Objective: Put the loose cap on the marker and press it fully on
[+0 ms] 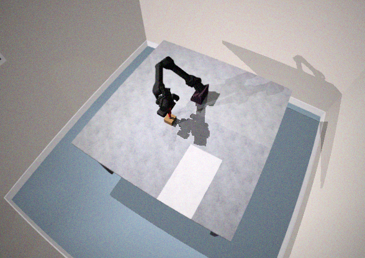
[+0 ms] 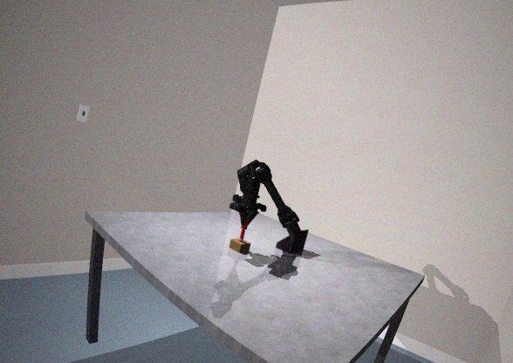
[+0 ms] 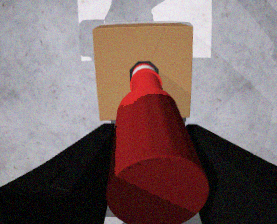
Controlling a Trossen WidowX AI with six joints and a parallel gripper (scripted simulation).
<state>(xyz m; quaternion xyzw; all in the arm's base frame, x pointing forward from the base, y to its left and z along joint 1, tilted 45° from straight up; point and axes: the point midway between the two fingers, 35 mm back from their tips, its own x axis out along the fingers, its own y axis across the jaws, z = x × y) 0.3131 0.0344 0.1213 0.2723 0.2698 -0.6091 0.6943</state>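
The holder block lies 10 cm below my gripper tip. From my gripper tip the other things lie so: red cap: 1 cm above.
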